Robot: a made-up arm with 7 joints.
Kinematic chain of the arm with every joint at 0, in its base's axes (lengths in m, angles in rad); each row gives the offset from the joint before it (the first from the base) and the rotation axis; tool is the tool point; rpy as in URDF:
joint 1: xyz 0 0 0.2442 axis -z
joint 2: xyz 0 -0.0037 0.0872 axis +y
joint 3: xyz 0 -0.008 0.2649 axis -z
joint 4: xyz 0 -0.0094 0.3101 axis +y
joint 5: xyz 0 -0.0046 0.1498 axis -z
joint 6: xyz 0 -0.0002 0.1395 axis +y
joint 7: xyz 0 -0.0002 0.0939 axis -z
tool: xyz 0 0 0 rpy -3.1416 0 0
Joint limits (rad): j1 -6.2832..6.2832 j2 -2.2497..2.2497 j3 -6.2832..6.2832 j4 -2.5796..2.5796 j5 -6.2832..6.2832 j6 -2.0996..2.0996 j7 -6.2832..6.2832
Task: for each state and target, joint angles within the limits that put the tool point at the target. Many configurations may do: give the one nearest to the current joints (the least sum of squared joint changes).
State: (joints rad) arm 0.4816 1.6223 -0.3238 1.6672 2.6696 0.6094 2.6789
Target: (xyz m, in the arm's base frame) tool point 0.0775 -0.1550 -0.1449
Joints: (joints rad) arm 0.7453 2.1220 0.0364 2.2047 2.5929 0.5188 2.6789
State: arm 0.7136 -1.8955 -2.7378 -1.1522 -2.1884 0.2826 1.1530
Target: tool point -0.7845 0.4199 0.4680
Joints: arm 0.6178 -1.6772 -2.7274 -0.6925 -2.1728 0.1731 1.1530
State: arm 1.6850 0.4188 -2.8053 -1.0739 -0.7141 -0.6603 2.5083
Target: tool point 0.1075 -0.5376 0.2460
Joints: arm 1.3681 1.0701 -3.0055 -1.8108 -0.6577 -0.7765 2.5083
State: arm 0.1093 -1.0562 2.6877 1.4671 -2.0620 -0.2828 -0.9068
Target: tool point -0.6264 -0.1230 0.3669
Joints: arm 0.0569 -0.9203 2.6378 1.6960 -2.0792 -0.3079 -0.9068
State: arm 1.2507 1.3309 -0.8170 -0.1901 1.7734 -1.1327 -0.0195
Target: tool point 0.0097 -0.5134 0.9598
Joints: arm 1.3184 0.9541 -0.7680 -0.8742 1.5677 -1.3893 -0.0195
